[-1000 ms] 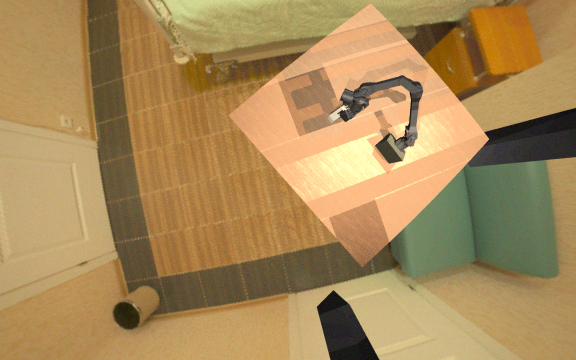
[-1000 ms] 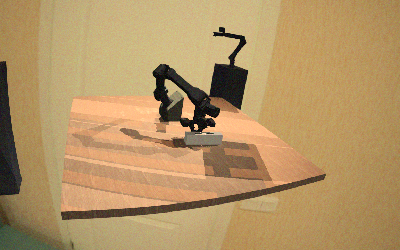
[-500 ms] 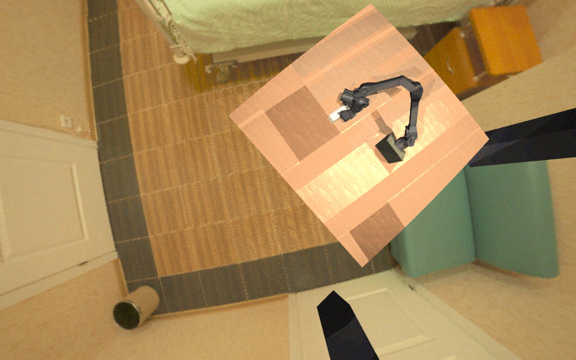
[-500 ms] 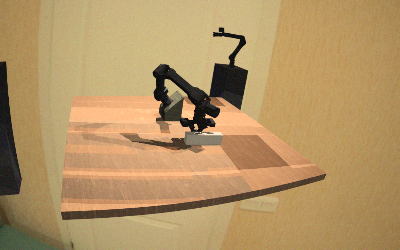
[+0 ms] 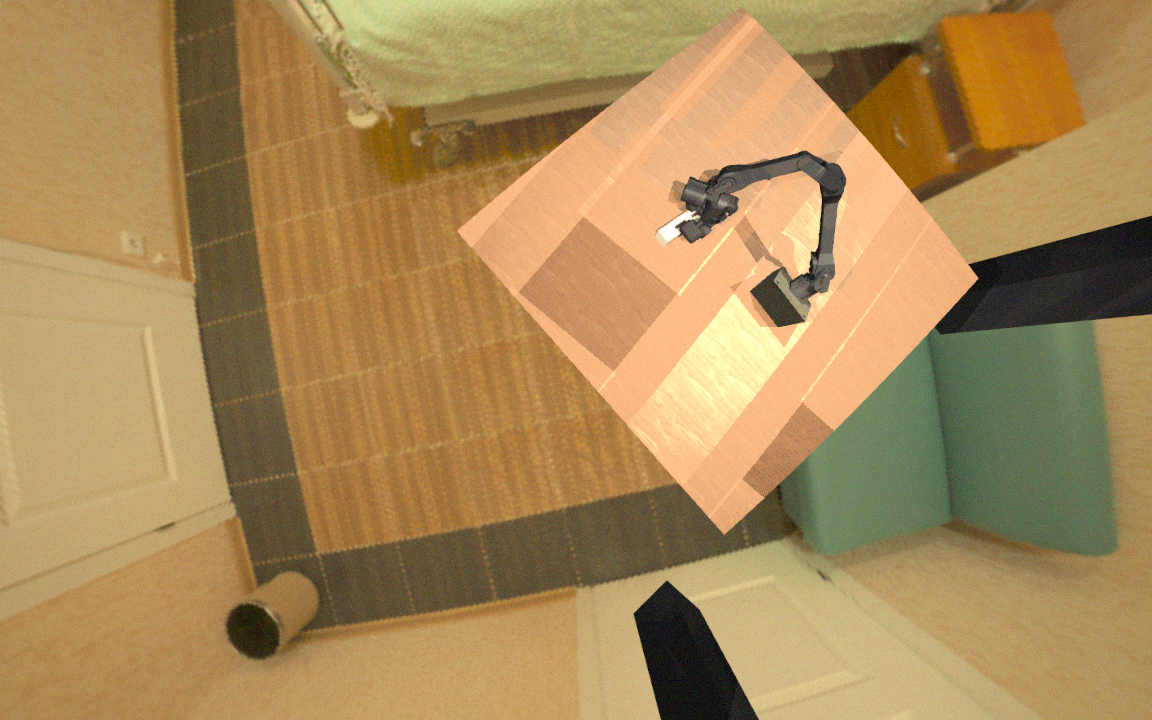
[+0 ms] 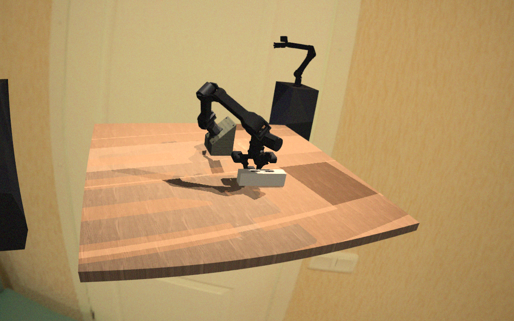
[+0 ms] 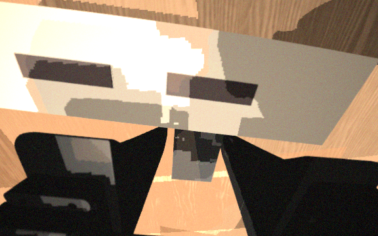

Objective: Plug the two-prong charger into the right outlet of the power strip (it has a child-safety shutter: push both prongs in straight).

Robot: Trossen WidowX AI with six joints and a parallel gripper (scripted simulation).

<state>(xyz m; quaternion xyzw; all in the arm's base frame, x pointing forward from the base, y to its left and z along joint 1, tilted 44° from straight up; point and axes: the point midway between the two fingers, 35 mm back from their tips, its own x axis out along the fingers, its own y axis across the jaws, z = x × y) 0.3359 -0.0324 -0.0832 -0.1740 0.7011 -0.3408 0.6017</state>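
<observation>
Right now my gripper tip is 20 mm short of the two-prong charger and 10 mm below it.
</observation>
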